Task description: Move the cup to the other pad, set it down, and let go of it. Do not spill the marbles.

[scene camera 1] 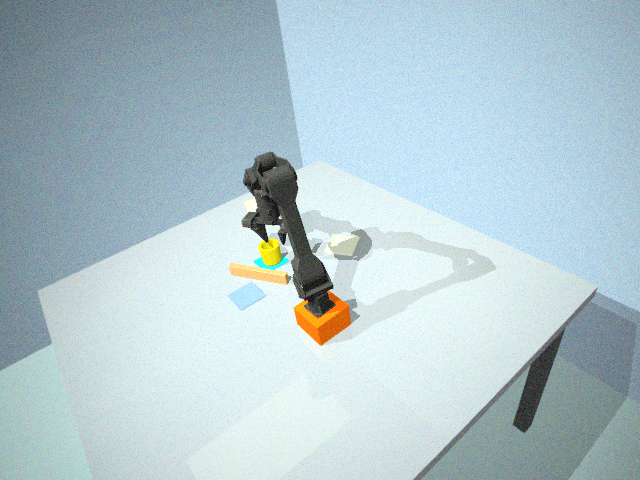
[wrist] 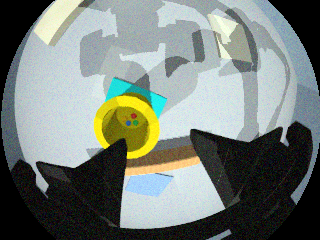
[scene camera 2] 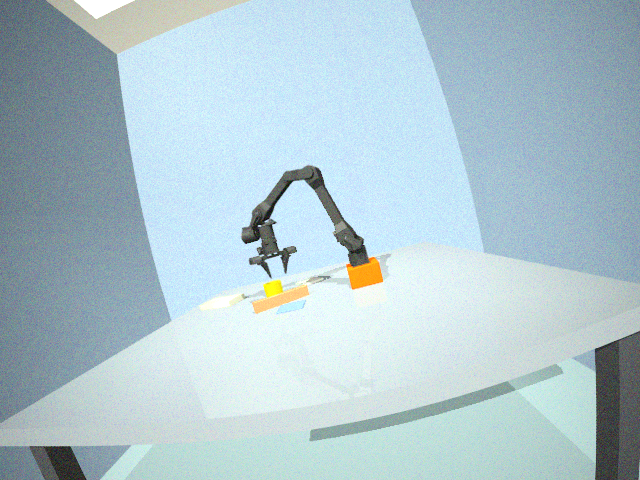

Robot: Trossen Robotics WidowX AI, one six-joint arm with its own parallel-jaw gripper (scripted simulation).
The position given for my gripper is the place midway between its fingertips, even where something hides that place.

My gripper point(scene camera 1: 275, 243) is open and holds nothing. Also in view: a yellow cup point(wrist: 109, 127), a tan wooden bar point(wrist: 155, 161), a cyan pad point(wrist: 118, 86) and a light blue pad point(wrist: 153, 184).
My gripper is seen too in the wrist view point(wrist: 158, 138) and in scene camera 2 point(scene camera 2: 278, 276).
